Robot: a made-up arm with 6 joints. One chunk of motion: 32 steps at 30 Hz.
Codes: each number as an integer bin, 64 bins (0 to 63) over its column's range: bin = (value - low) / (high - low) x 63, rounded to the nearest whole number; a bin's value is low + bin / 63 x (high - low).
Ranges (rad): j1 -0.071..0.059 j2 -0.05..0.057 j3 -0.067..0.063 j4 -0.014..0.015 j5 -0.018..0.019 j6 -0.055..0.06
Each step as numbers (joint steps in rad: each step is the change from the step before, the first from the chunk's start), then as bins.
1 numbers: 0.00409 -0.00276 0.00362 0.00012 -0.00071 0.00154
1 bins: 36 28 34 31 29 31
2 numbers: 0.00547 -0.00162 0.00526 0.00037 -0.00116 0.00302
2 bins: 37 28 35 31 29 32
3 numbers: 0.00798 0.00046 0.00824 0.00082 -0.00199 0.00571
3 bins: 38 30 36 32 27 33
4 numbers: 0.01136 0.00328 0.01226 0.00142 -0.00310 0.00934
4 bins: 40 31 38 33 25 35
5 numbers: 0.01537 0.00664 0.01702 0.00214 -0.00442 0.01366
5 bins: 42 33 41 35 23 38
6 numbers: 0.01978 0.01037 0.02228 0.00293 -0.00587 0.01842
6 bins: 44 36 43 37 21 40
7 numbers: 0.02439 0.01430 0.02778 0.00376 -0.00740 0.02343
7 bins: 46 38 46 39 18 43
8 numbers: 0.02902 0.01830 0.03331 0.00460 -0.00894 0.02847
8 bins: 48 40 49 40 15 46
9 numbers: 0.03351 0.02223 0.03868 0.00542 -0.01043 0.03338
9 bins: 51 43 51 42 13 48
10 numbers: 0.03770 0.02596 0.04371 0.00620 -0.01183 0.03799
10 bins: 53 45 54 44 11 51
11 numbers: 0.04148 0.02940 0.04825 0.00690 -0.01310 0.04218
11 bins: 55 47 56 45 8 53
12 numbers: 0.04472 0.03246 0.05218 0.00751 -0.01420 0.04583
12 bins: 56 49 58 47 6 55
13 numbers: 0.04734 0.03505 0.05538 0.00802 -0.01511 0.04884
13 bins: 57 50 59 48 5 57
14 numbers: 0.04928 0.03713 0.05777 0.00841 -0.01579 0.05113
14 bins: 58 51 60 49 4 58
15 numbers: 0.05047 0.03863 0.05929 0.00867 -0.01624 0.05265
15 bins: 59 52 61 49 3 59
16 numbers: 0.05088 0.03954 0.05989 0.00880 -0.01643 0.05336
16 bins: 59 53 61 50 3 59
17 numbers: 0.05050 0.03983 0.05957 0.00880 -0.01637 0.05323
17 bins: 59 53 61 50 3 59
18 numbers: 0.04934 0.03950 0.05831 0.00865 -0.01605 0.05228
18 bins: 58 53 61 49 3 59
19 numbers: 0.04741 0.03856 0.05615 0.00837 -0.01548 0.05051
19 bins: 57 52 60 49 4 58
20 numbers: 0.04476 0.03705 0.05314 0.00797 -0.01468 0.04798
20 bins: 56 51 58 48 6 56
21 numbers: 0.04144 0.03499 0.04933 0.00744 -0.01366 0.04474
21 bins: 54 50 56 47 7 55
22 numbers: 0.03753 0.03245 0.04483 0.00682 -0.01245 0.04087
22 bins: 53 49 54 45 9 53
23 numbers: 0.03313 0.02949 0.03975 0.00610 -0.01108 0.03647
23 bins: 50 47 52 44 12 50
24 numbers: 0.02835 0.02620 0.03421 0.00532 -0.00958 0.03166
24 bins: 48 45 49 42 14 47
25 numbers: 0.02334 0.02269 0.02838 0.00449 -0.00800 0.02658
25 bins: 46 43 46 40 17 45
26 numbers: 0.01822 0.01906 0.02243 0.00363 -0.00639 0.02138
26 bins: 43 41 43 38 20 42
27 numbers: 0.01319 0.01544 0.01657 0.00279 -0.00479 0.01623
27 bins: 41 39 40 36 22 39
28 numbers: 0.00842 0.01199 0.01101 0.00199 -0.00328 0.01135
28 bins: 38 36 38 35 25 36
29 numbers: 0.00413 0.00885 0.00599 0.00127 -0.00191 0.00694
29 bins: 36 35 35 33 27 34
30 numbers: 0.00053 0.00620 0.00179 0.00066 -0.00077 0.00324
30 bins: 35 33 33 32 29 32
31 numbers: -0.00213 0.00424 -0.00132 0.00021 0.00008 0.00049
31 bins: 33 32 32 31 31 30
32 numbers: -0.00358 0.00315 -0.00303 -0.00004 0.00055 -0.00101
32 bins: 33 31 31 30 32 30
